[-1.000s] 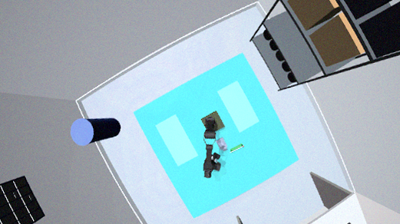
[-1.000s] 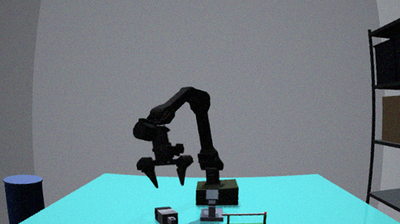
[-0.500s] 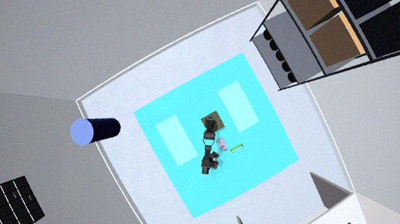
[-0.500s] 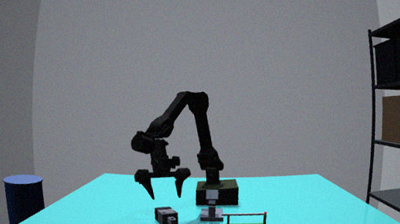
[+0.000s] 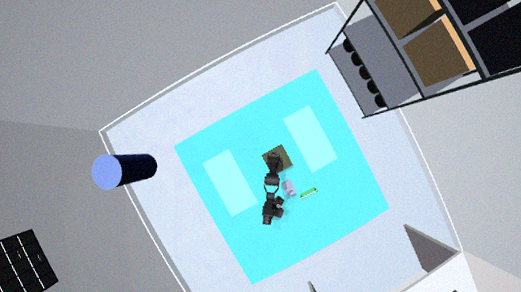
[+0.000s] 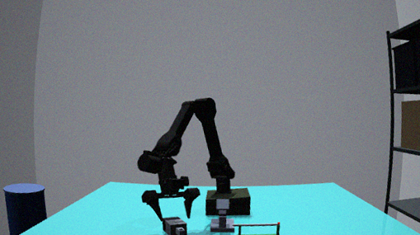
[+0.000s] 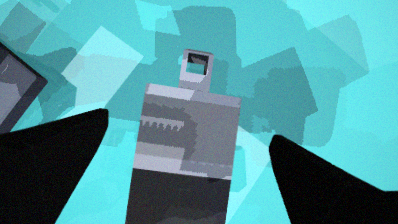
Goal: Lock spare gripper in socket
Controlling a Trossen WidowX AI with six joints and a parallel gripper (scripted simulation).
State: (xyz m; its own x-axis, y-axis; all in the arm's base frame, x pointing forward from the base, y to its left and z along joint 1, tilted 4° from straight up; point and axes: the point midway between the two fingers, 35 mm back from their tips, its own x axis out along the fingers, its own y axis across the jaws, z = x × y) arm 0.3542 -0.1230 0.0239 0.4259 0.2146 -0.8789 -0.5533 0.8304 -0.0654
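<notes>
My gripper tip is now 3 cm above the spare gripper. Round my gripper tip: green stand 27 cm to the left, 3 cm below; grey mount 14 cm to the left, 9 cm behind.
</notes>
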